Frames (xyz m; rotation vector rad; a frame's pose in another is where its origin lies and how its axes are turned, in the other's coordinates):
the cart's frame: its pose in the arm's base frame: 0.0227 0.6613 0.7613 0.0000 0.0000 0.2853
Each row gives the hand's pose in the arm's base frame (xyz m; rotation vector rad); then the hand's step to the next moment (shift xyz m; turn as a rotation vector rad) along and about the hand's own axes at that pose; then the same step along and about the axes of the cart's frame.
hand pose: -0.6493 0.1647 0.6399 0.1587 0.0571 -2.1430
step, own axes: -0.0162 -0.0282 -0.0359 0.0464 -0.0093 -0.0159
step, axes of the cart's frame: -0.0020 0.0345 -0.0339 -0.0390 -0.0218 -0.0223
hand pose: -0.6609 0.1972 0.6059 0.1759 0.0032 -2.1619
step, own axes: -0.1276 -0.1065 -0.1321 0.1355 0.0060 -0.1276
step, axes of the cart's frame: 0.0484 0.1673 -0.1214 -0.0817 -0.0866 -0.1432
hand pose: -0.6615 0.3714 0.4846 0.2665 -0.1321 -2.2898
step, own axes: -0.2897 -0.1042 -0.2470 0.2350 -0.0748 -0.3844
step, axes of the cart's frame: 0.2437 0.2233 -0.2157 -0.1486 -0.0906 -0.4223
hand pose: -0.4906 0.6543 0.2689 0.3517 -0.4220 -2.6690
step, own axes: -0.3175 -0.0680 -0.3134 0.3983 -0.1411 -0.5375
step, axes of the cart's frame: 0.3716 0.0186 -0.2554 -0.2789 -0.1043 -0.6155
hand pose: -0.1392 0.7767 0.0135 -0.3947 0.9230 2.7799
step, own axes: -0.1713 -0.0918 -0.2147 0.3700 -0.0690 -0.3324
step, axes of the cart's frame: 0.1971 -0.1344 -0.1642 -0.2903 -0.0332 -0.4084
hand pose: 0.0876 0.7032 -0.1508 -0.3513 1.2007 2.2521
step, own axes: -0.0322 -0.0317 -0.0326 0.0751 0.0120 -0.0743
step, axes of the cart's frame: 0.0351 -0.0354 -0.0248 -0.0786 -0.0189 -0.0691
